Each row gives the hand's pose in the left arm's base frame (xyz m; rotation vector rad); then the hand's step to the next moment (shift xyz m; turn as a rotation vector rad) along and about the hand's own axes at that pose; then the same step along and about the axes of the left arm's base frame.
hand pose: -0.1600 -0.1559 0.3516 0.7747 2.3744 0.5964
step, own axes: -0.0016 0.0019 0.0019 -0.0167 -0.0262 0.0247
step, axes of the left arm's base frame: 0.0030 0.0008 0.0003 0.0167 -0.0242 -0.0267
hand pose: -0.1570 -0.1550 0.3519 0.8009 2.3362 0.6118
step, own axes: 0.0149 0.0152 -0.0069 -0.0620 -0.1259 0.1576
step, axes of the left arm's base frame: -0.0082 0.0192 0.0082 0.0938 -0.0953 -0.1633
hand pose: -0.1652 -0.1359 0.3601 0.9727 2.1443 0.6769
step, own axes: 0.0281 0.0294 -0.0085 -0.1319 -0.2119 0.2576
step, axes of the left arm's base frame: -0.0073 0.0380 0.0152 0.1656 -0.1835 -0.2599
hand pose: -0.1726 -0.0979 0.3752 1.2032 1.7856 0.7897
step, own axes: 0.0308 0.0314 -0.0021 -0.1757 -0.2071 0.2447
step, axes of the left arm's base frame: 0.0051 0.0396 0.0186 0.1652 -0.2235 -0.2375
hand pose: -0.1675 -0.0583 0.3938 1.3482 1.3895 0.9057
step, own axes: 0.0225 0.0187 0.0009 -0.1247 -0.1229 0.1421
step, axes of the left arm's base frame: 0.0076 0.0242 0.0145 0.0935 -0.1525 -0.1373
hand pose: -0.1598 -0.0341 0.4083 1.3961 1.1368 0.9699
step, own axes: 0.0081 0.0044 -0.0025 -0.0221 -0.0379 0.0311
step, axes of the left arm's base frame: 0.0000 0.0084 0.0045 0.0202 -0.0282 -0.0411
